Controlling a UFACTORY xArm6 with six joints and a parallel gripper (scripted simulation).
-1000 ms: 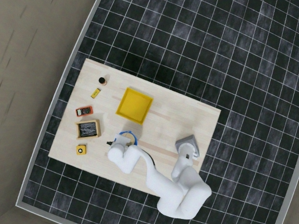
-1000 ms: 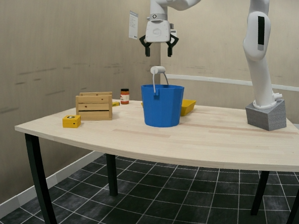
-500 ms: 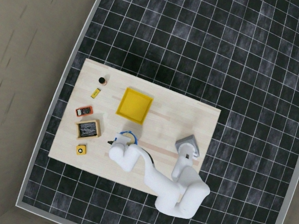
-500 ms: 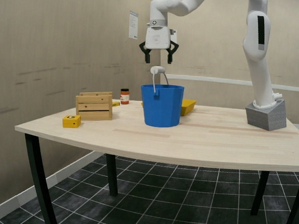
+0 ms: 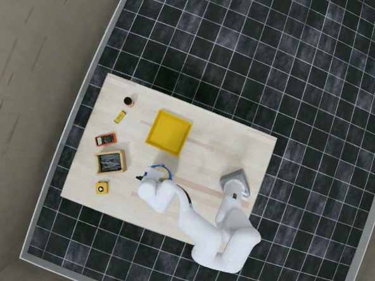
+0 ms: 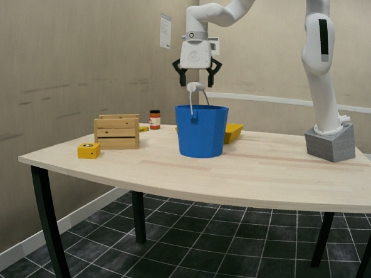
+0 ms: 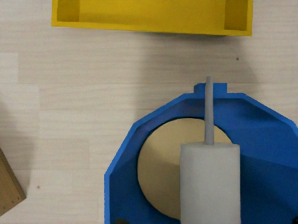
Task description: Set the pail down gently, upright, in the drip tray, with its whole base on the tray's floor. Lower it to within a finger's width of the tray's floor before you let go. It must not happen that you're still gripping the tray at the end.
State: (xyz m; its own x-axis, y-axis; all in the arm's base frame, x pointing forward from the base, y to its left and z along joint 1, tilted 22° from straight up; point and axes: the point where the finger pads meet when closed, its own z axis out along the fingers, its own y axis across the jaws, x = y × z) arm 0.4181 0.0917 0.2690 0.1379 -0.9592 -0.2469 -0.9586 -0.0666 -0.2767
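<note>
Right now my hand is 4 cm above the wire handle and 1 cm past it. Round my hand: blue pail: 10 cm below, 1 cm behind; then wooden crate: 29 cm ahead, 18 cm below, 6 cm to the left; then yellow drip tray: 28 cm to the right, 21 cm below, 6 cm ahead.
</note>
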